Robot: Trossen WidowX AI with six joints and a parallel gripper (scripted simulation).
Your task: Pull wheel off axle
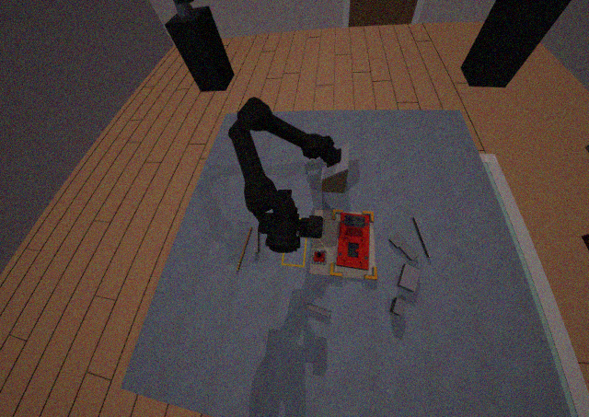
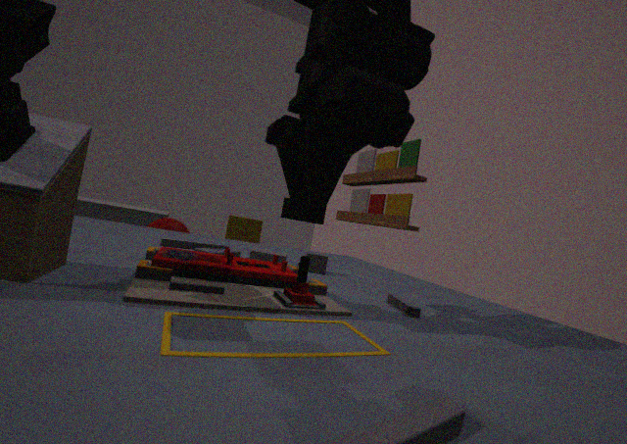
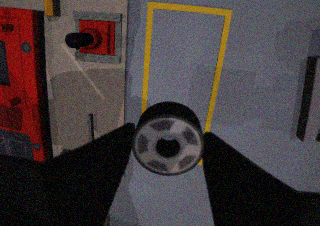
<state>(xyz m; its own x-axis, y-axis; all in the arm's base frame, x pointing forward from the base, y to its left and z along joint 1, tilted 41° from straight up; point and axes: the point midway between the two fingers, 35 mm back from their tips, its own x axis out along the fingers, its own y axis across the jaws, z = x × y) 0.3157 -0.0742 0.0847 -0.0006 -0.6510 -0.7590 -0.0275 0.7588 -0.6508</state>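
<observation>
Now: gripper tip 4 cm short of the thin dark axle, 8 cm to the right of it and 8 cm above it. Round my gripper tip: wheel right at my gripper tip.
</observation>
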